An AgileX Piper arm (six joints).
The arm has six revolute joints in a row. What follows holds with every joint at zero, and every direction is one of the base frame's.
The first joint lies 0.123 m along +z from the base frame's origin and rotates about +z.
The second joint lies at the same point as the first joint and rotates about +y.
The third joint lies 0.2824 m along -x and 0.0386 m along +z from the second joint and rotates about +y.
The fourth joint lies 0.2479 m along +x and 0.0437 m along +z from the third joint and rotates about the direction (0.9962, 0, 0.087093).
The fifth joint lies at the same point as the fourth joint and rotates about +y.
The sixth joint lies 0.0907 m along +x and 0.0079 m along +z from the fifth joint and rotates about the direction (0.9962, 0, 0.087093).
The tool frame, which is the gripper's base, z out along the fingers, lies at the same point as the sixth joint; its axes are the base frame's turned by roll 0, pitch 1.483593 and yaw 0 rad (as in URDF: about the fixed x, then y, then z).
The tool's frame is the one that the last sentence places.
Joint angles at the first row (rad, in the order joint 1, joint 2, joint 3, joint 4, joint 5, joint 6):
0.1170 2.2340 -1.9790 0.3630 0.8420 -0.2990
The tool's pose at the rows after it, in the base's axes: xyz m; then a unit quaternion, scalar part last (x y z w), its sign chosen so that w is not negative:
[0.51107, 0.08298, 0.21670, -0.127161, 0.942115, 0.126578, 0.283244]
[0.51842, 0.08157, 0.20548, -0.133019, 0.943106, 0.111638, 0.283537]
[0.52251, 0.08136, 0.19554, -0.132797, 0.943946, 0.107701, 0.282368]
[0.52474, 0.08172, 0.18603, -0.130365, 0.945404, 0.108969, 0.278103]
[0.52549, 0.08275, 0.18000, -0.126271, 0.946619, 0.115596, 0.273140]
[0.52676, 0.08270, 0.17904, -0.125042, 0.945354, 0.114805, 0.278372]
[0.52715, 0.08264, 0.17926, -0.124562, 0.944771, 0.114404, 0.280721]
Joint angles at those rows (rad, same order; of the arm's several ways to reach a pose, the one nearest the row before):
0.1170 2.3030 -2.0610 0.3360 0.8600 -0.2990
0.1170 2.3430 -2.0940 0.3040 0.8510 -0.2990
0.1170 2.3690 -2.1050 0.2970 0.8380 -0.2990
0.1170 2.3890 -2.1070 0.3010 0.8290 -0.2990
0.1170 2.4010 -2.1070 0.3160 0.8280 -0.2990
0.1170 2.4040 -2.1070 0.3170 0.8140 -0.3000
0.1170 2.4040 -2.1070 0.3170 0.8090 -0.3000

